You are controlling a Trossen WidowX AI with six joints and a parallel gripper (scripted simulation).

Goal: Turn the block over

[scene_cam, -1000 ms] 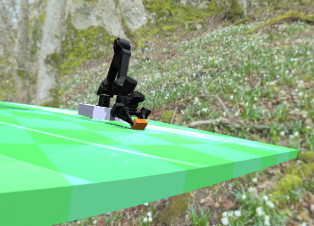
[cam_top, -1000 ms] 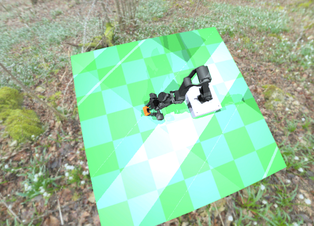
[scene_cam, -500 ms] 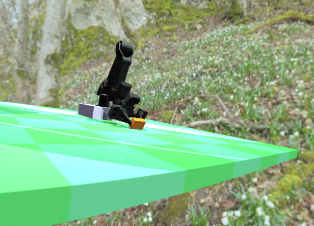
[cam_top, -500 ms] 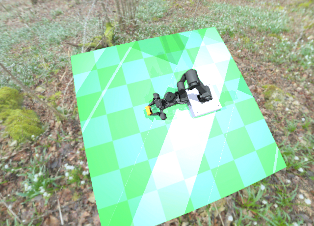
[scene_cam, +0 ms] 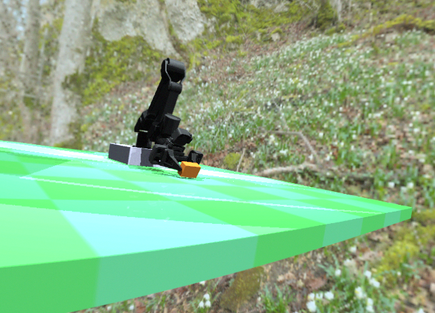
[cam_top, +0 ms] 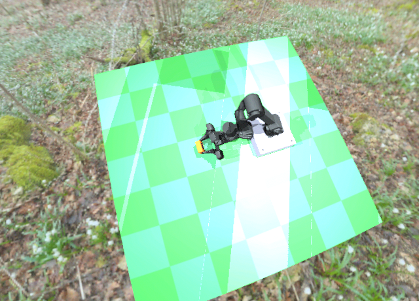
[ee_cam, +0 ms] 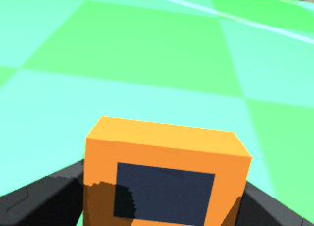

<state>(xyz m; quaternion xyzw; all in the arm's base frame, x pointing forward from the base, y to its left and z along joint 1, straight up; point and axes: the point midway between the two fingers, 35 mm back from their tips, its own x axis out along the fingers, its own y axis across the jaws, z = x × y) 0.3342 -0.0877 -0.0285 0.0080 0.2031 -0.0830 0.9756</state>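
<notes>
Right now my gripper tip is 10 mm past the orange block.
</notes>
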